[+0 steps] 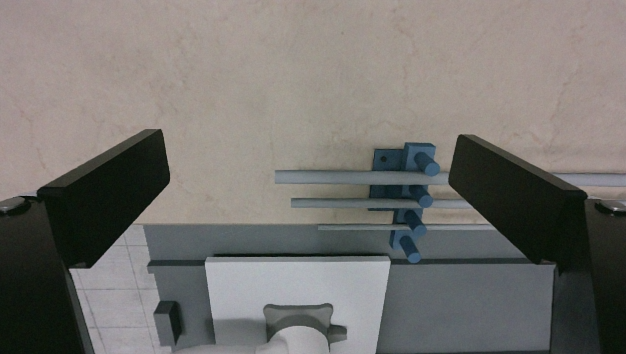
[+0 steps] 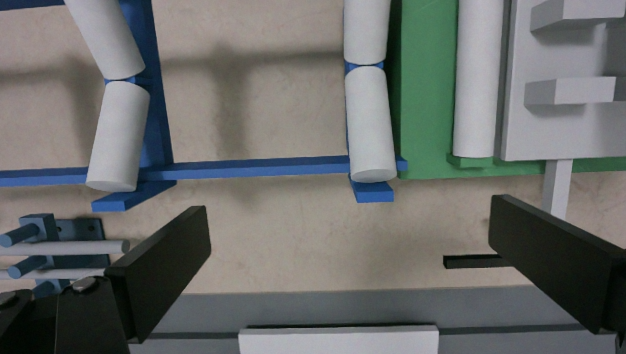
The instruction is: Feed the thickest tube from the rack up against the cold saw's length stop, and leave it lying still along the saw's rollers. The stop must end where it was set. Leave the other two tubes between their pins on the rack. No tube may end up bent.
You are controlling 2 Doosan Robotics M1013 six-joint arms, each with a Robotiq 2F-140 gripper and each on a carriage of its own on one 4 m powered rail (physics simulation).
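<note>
The thickest tube point(image 1: 325, 177) point(image 2: 80, 247) lies on the blue-grey rack point(image 1: 388, 159) point(image 2: 80, 229), farthest from the rail. The middle tube point(image 1: 345, 203) point(image 2: 75, 273) and the thinnest tube point(image 1: 355, 227) lie beside it between pins; all look straight where they show. My left gripper point(image 1: 313, 157) is open above the tubes' left ends, its right finger hiding part of them. My right gripper point(image 2: 346, 224) is open between the rack's end and the saw; its left finger is near the tube ends. White rollers point(image 2: 120, 135) point(image 2: 371, 125) stand in a blue frame point(image 2: 250, 166). The length stop cannot be made out.
The saw's green base point(image 2: 425, 100) carries a long white roller point(image 2: 477, 80) and a grey plate point(image 2: 555, 135) with blocks. A black bar point(image 2: 470, 261) lies by my right gripper's right finger. The grey rail point(image 1: 470, 305) point(image 2: 500, 305) and white carriage plates point(image 1: 300, 280) point(image 2: 340, 340) run along the near side.
</note>
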